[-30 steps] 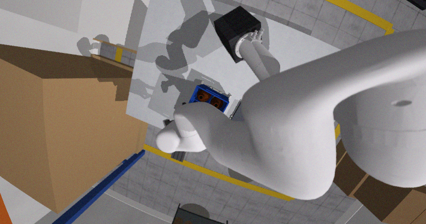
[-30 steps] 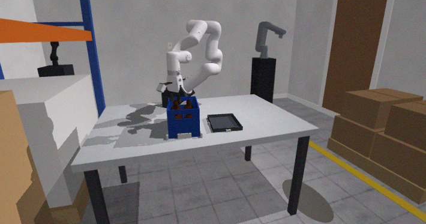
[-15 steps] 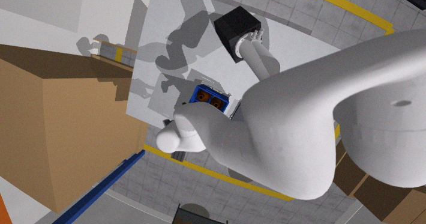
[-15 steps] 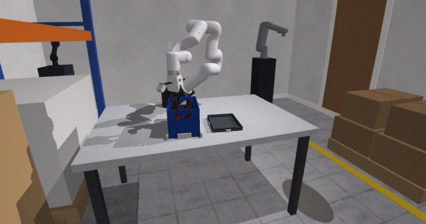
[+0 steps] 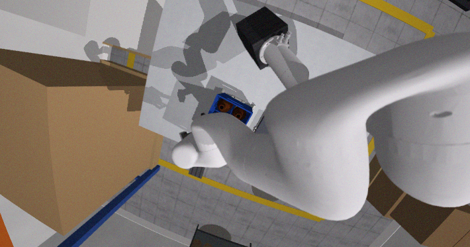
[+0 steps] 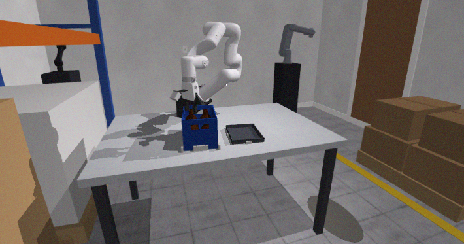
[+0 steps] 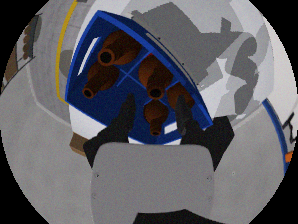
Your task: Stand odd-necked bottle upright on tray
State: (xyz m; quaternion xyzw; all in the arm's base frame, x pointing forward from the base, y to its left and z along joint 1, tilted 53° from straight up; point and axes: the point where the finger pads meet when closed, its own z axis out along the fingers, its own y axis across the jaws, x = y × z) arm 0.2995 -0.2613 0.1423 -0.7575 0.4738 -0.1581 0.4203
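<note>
The blue crate lies 4 cm to the left of my hand and 11 cm below it. From my hand the other things lie so: dark tray (1 cm behind, 32 cm to the left, 19 cm below); then glass bottle (9 cm behind, 11 cm below).
</note>
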